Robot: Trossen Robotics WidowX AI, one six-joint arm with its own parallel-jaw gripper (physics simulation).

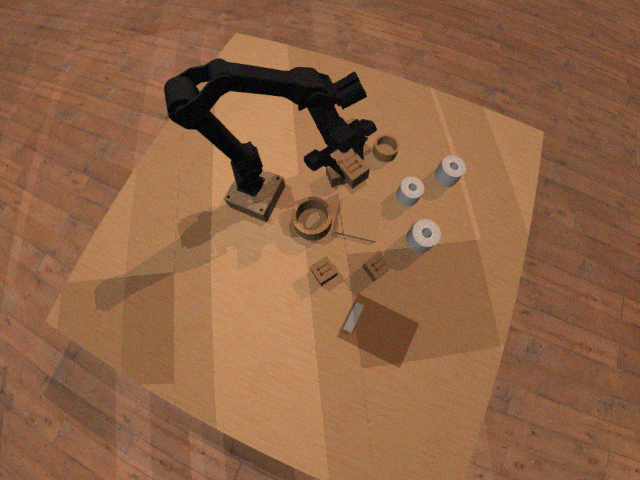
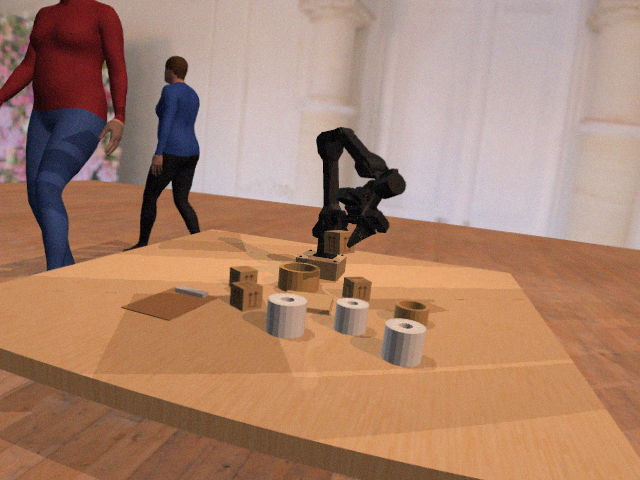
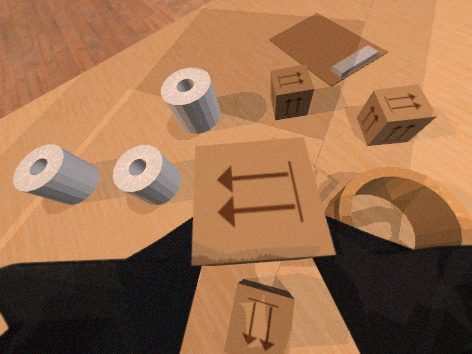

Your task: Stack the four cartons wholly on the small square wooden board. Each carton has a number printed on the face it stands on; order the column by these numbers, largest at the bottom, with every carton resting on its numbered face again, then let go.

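Frame: origin at the arm's base, x right, y down, z ahead, level; centimetres.
Where they show: gripper, fingertip midpoint: point(image 1: 353, 172) point(image 2: 339, 245) point(image 3: 253, 216); arm's base, origin of the base link: point(image 1: 250, 184) point(image 2: 325, 255).
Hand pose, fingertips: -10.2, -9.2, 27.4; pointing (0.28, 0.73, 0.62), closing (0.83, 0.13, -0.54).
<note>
Things, the pixels of their centre, and the offset from my fingertips, as dx, dy, dz.
- brown carton, body centre: point(image 3: 253, 209) point(image 2: 339, 242) point(image 1: 354, 171) +0.2, -0.9, +0.1
- second carton, body centre: point(image 3: 260, 317) point(image 2: 356, 289) point(image 1: 337, 173) -4.6, +12.2, -6.1
- small square wooden board, body centre: point(image 2: 307, 301) point(image 1: 359, 218) +5.6, +14.3, +5.4
- large wooden ring, body centre: point(image 3: 385, 224) point(image 2: 298, 277) point(image 1: 312, 218) +12.0, +12.0, -6.9
- smaller ring, body centre: point(image 2: 411, 313) point(image 1: 385, 148) -20.0, +12.8, +4.6
- brown clipboard, body centre: point(image 2: 172, 300) point(image 3: 323, 42) point(image 1: 379, 330) +33.2, +14.3, +22.3
My gripper point(image 1: 347, 157) point(image 2: 342, 239) point(image 3: 253, 216) is shut on a brown carton point(image 1: 353, 167) point(image 2: 338, 241) point(image 3: 260, 200) with printed arrows, held above the table. A second carton point(image 1: 334, 177) point(image 2: 356, 288) point(image 3: 261, 320) stands on the table below and beside it. Two more cartons stand apart near the clipboard: one point(image 1: 324, 270) point(image 2: 242, 274) point(image 3: 397, 116) and another point(image 1: 375, 266) point(image 2: 246, 296) point(image 3: 292, 95). The small square wooden board point(image 1: 357, 221) point(image 2: 318, 302) lies flat between the large ring and the paper rolls, with no carton on it. The numbered faces do not show.
A large wooden ring point(image 1: 312, 236) point(image 2: 298, 282) stands beside the board. A smaller ring point(image 1: 386, 158) point(image 2: 408, 315) stands near the gripper. Three white rolls point(image 1: 447, 176) point(image 1: 408, 198) point(image 1: 421, 243) stand beyond the board. A brown clipboard point(image 1: 385, 330) point(image 2: 168, 305) point(image 3: 317, 45) lies past the two cartons.
</note>
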